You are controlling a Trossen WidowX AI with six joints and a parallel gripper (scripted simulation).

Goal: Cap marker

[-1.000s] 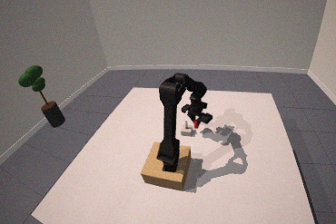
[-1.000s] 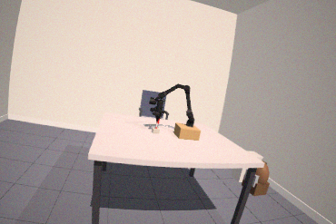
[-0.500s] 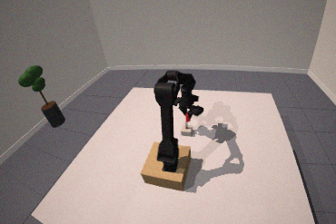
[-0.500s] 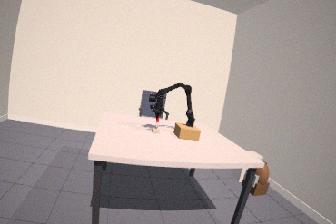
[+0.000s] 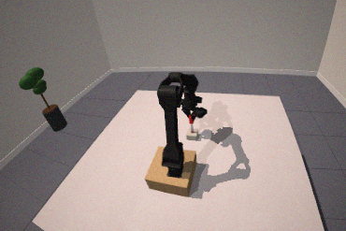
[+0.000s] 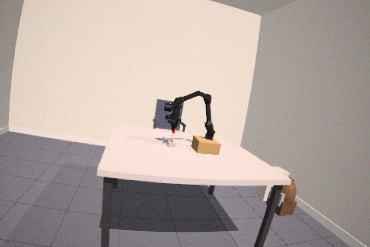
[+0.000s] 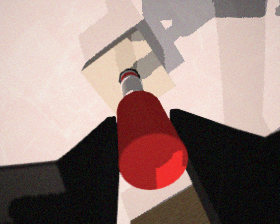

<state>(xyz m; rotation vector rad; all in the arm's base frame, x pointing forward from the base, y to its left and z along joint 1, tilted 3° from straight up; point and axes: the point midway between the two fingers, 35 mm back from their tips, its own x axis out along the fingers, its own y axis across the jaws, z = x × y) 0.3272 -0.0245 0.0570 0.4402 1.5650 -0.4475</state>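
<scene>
Right now my gripper tip is 12 cm above the holder block. From my gripper tip the other things lie so: red cap: 1 cm above.
</scene>
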